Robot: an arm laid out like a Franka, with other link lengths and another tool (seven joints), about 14 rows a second.
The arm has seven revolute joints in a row. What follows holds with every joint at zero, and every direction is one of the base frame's.
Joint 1 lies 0.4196 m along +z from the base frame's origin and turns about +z.
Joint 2 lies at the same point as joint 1 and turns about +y.
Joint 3 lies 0.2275 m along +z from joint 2 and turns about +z.
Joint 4 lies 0.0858 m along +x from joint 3 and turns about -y.
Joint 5 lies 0.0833 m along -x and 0.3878 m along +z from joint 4 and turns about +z.
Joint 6 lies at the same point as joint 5 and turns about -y.
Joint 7 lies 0.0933 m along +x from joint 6 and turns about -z.
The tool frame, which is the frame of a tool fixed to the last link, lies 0.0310 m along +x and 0.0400 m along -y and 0.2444 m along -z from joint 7; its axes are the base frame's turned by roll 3.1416, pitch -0.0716 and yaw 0.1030 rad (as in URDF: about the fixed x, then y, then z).
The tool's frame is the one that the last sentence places.
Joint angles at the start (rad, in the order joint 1, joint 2, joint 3, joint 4, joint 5, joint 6, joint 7):
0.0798 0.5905 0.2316 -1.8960 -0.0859 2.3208 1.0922
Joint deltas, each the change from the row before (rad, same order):
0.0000 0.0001 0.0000 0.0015 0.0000 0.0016 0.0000
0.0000 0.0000 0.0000 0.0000 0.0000 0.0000 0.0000
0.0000 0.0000 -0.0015 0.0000 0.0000 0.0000 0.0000
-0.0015 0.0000 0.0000 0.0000 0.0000 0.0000 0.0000
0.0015 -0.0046 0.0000 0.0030 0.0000 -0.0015 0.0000
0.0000 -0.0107 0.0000 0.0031 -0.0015 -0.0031 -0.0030
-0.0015 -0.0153 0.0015 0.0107 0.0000 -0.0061 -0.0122
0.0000 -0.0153 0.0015 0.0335 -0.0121 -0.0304 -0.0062
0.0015 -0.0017 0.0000 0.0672 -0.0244 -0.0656 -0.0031
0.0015 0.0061 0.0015 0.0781 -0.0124 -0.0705 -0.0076
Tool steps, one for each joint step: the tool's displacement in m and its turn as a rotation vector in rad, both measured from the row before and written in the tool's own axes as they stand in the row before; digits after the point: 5 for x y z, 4 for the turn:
0.00067 -0.00082 -0.00063 0.0025 0.0017 0.0003
0.00000 0.00000 0.00000 0.0000 0.0000 0.0000
0.00073 0.00064 0.00008 -0.0005 0.0005 0.0013
0.00063 0.00051 0.00000 0.0001 -0.0001 0.0015
0.00117 -0.00212 -0.00370 0.0041 0.0045 -0.0012
0.00334 -0.00251 -0.00715 0.0066 0.0091 -0.0037
0.00646 -0.00571 -0.01268 0.0149 0.0141 -0.0109
0.01086 -0.00785 -0.02072 0.0074 0.0221 -0.0132
0.01505 -0.00701 -0.02495 -0.0105 0.0216 -0.0149
0.01372 -0.00730 -0.02504 -0.0062 0.0120 -0.0097

